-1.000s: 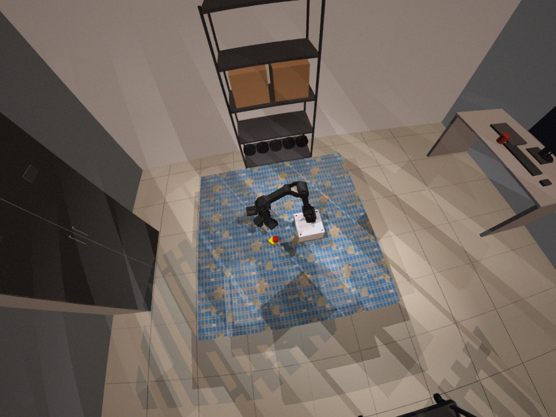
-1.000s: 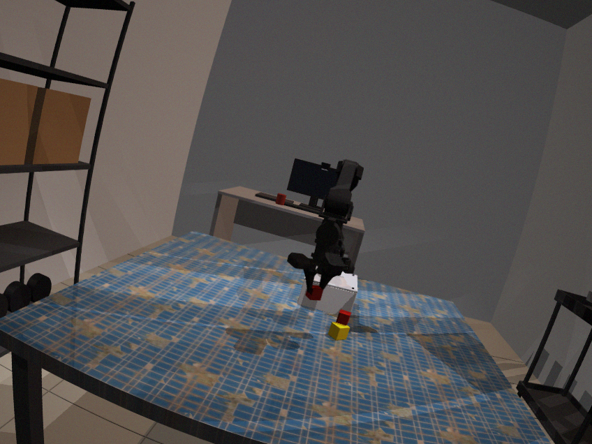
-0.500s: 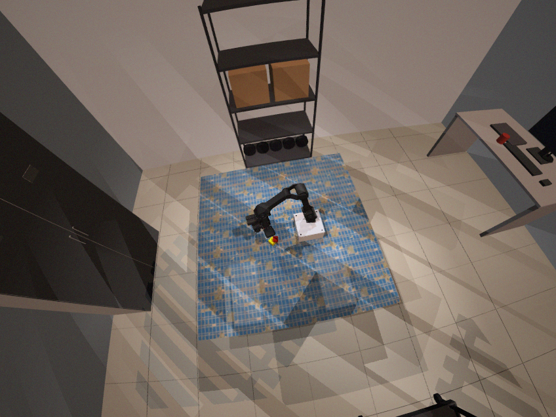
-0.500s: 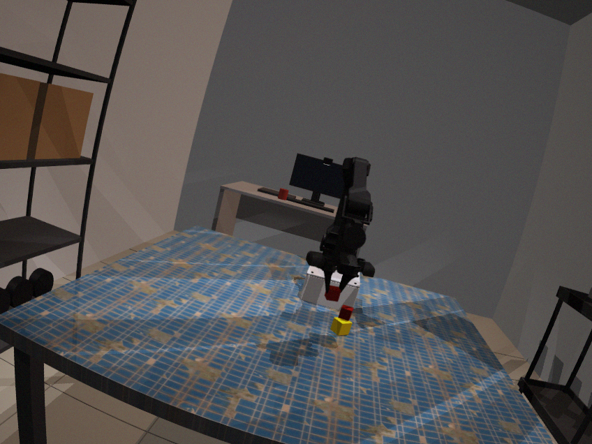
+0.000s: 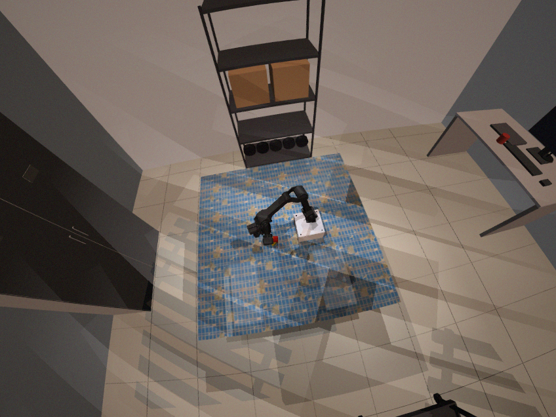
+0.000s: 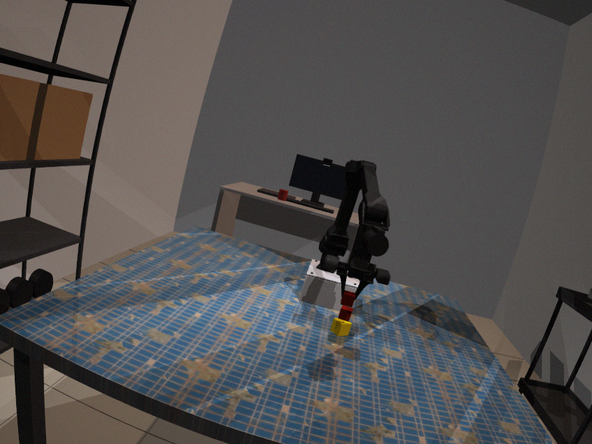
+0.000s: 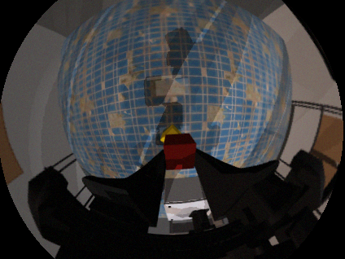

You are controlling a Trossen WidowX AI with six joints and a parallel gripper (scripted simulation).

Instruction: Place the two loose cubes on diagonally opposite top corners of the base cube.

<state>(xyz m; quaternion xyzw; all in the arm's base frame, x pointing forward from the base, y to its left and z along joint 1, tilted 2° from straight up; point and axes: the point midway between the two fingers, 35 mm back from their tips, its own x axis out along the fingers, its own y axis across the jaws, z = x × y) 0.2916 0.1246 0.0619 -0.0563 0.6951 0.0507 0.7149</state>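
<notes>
Right now my gripper tip is 10 cm above the yellow cube and 2 cm past it.
</notes>
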